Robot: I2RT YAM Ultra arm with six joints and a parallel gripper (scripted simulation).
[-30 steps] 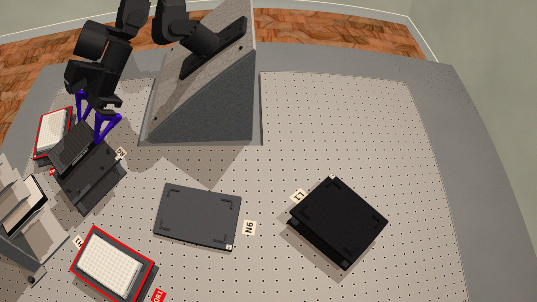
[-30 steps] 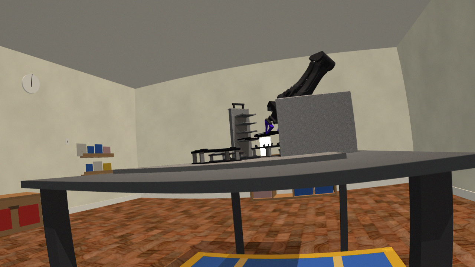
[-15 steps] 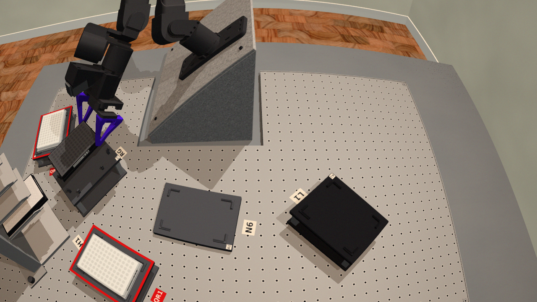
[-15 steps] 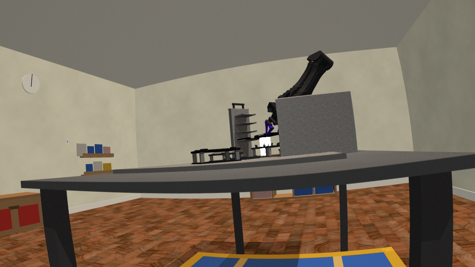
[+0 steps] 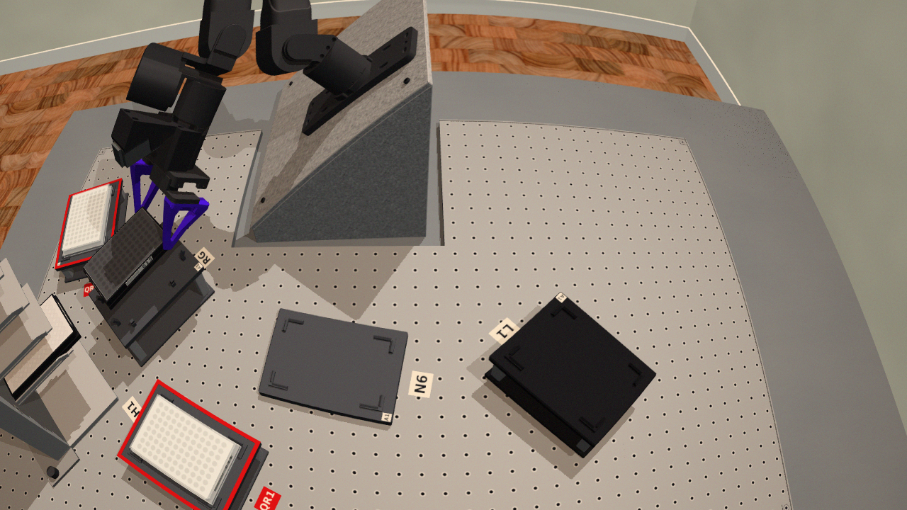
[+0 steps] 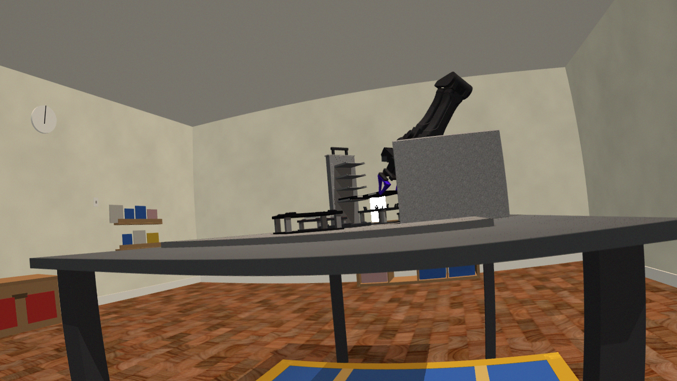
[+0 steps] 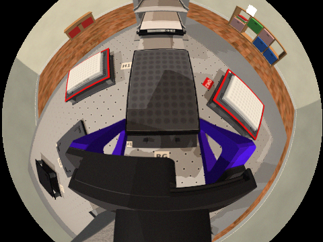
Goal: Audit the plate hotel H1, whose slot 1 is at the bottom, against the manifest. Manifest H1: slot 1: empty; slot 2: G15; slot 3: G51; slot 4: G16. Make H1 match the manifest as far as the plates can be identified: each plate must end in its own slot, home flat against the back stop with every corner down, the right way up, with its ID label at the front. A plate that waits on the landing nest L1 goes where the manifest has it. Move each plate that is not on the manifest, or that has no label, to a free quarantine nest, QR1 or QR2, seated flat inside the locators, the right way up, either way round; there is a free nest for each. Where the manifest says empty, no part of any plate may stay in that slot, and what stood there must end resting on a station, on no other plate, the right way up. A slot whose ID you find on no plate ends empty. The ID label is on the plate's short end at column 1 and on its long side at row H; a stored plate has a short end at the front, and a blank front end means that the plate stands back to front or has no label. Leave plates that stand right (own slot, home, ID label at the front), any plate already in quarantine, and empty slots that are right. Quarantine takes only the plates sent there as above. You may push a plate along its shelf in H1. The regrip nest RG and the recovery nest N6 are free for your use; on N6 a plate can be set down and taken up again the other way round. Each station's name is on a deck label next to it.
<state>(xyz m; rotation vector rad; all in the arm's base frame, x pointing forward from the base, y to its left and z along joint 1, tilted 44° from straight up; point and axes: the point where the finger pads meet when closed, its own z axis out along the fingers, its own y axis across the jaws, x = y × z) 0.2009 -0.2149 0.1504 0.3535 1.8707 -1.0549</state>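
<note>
The regrip nest RG lies 70 mm below my hand, 40 mm ahead of it and 30 mm to the right of it. The rest, counted from my hand: quarantine nest QR2: 200 mm to the right, 90 mm below, 80 mm behind; then quarantine nest QR1: 260 mm ahead, 90 mm below, 70 mm to the left; then recovery nest N6: 240 mm to the left, 120 mm below, 110 mm ahead.
</note>
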